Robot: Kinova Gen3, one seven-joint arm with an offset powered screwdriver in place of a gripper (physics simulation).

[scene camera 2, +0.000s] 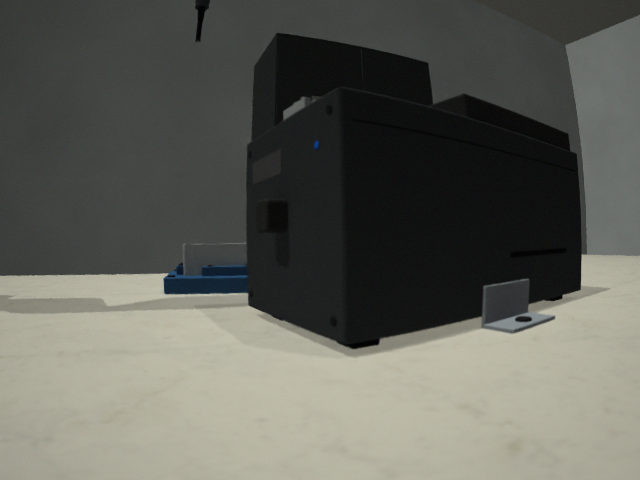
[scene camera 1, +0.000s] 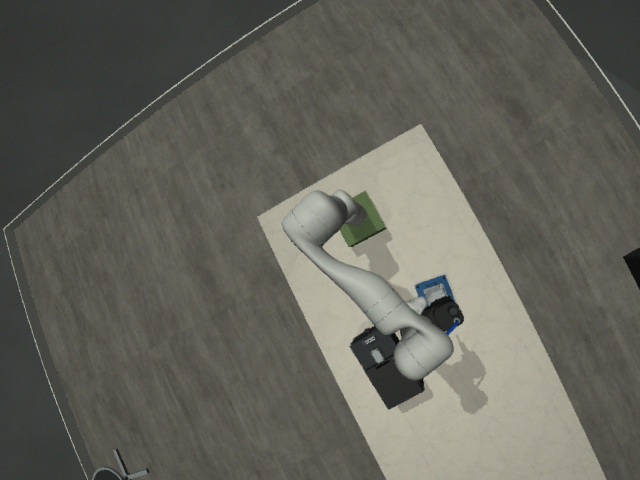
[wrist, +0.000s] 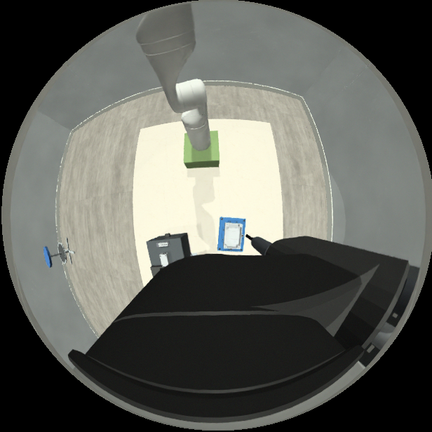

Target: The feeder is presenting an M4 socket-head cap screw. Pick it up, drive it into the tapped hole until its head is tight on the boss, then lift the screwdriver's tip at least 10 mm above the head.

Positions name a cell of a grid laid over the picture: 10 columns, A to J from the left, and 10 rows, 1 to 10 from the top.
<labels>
A blue fixture plate (scene camera 2: C6) is 0.52 m from the lens. A black screw feeder (scene camera 2: G5) is 0.23 m from the lens. The marked spots on the black screw feeder and the blue fixture plate are 0.34 m apart.
</labels>
